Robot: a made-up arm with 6 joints.
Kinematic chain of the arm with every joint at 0, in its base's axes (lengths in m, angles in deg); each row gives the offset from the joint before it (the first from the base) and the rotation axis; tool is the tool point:
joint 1: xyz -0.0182 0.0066 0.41 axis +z
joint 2: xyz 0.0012 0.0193 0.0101 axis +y
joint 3: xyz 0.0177 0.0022 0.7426 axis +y
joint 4: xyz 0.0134 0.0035 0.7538 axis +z
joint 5: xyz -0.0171 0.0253 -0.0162 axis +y
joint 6: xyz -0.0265 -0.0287 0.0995 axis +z
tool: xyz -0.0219 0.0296 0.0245
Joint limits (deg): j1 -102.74..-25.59 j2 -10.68..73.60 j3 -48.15..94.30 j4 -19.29..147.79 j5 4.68..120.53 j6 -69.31..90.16
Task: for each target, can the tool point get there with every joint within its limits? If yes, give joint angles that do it. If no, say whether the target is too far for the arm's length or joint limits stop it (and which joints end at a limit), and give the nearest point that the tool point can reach.
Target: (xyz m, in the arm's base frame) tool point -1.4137 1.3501 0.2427
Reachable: no: too far | nearest point -0.6138 0.5800 1.4674 | short by 1.653 m
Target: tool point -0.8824 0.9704 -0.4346
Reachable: no: joint limits stop it (at a limit: joint 1, joint 2, joint 3, joint 4) | nearest point -0.2198 -0.7233 -0.1319 | short by 1.844 m
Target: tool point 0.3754 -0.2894 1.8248
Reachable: yes | joints -53.39 3.07 27.10 86.31 98.43 53.11
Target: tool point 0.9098 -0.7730 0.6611
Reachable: yes | joints -43.22 34.55 77.68 15.58 38.76 -33.30
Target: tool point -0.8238 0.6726 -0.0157
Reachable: no: joint limits stop it (at a limit: joint 2, joint 3, joint 4, joint 5) | nearest point -0.6134 0.4987 1.4366 | short by 1.478 m
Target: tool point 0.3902 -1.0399 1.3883
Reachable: yes | joints -75.37 36.96 25.79 113.91 107.86 33.98
